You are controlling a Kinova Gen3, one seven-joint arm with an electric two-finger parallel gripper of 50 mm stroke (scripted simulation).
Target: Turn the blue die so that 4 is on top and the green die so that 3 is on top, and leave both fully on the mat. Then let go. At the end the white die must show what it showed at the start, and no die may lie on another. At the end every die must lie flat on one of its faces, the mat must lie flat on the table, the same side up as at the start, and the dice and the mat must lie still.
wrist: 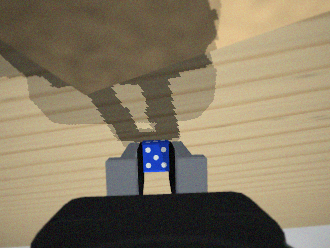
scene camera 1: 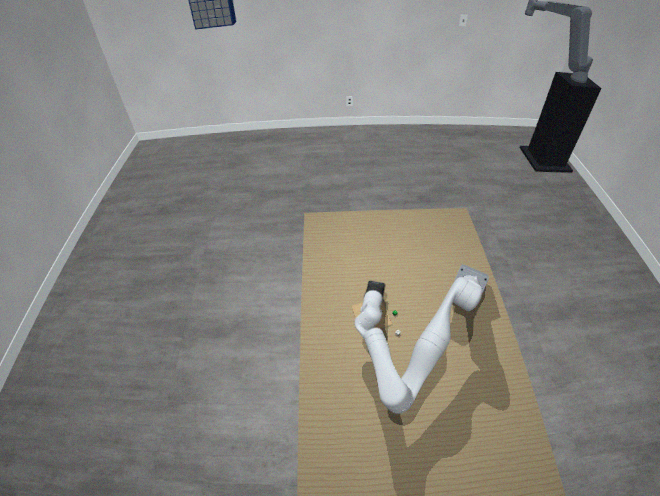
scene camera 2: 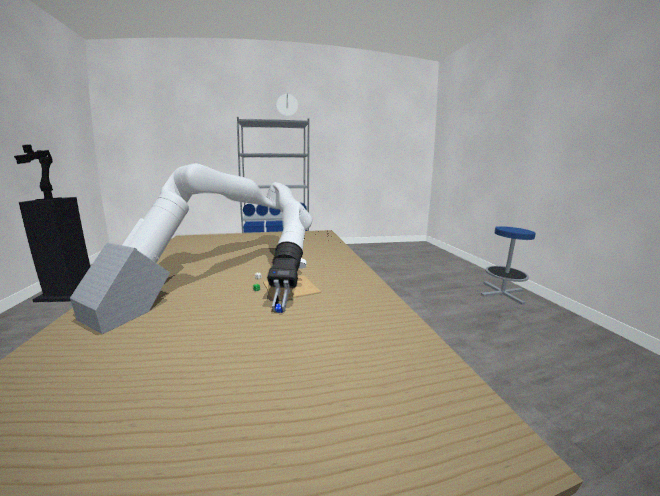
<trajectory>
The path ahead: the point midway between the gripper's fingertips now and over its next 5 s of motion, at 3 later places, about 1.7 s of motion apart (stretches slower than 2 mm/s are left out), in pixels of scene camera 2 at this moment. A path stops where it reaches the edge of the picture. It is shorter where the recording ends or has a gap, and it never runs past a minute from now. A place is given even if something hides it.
My gripper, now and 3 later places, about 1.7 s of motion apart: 278, 308; 280, 277; 279, 274; 276, 266
</trajectory>
